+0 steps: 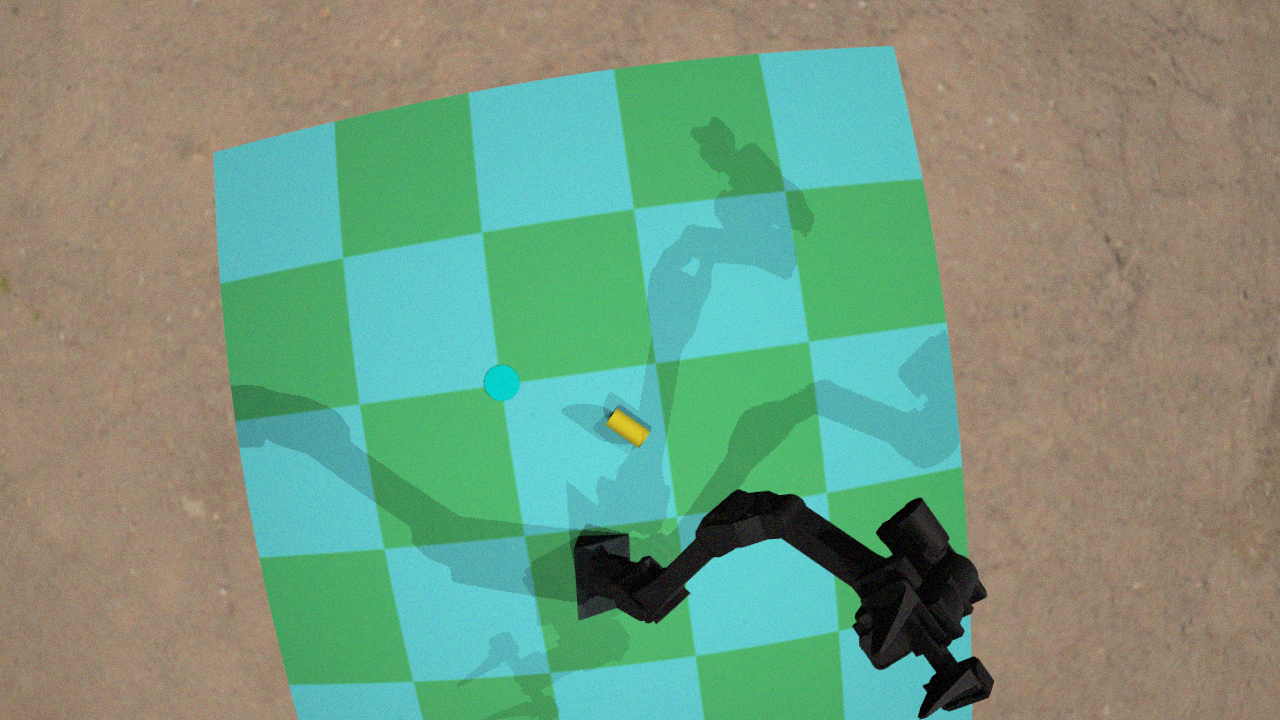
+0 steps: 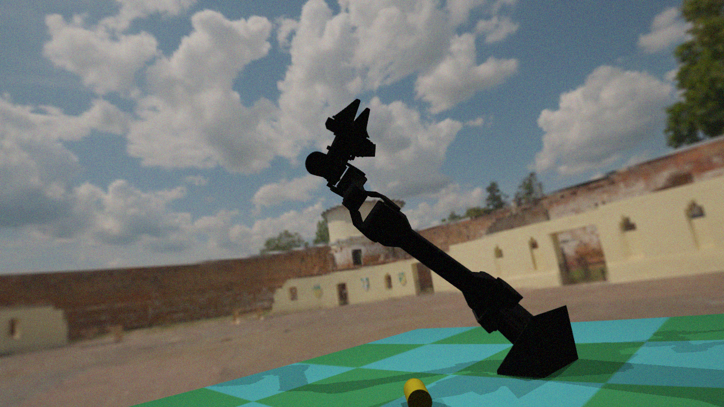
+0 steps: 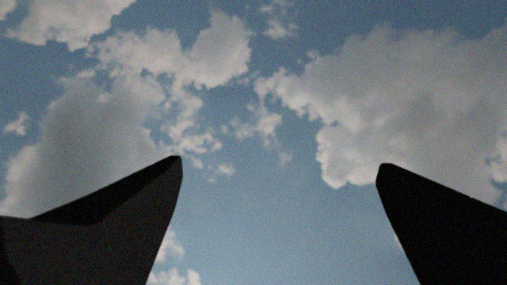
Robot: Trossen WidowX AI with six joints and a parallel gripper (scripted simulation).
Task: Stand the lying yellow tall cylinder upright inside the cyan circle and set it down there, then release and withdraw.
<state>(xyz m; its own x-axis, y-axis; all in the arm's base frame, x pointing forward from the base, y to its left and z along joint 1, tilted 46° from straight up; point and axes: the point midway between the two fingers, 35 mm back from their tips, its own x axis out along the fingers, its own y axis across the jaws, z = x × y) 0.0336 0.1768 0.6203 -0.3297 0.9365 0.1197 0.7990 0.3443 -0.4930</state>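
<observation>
Right now my gripper tip is 620 mm above the yellow tall cylinder, 260 mm to the right of it and 190 mm short of it. The rest, counted from my gripper tip: cyan circle 630 mm below, 470 mm to the left, 270 mm ahead.
</observation>
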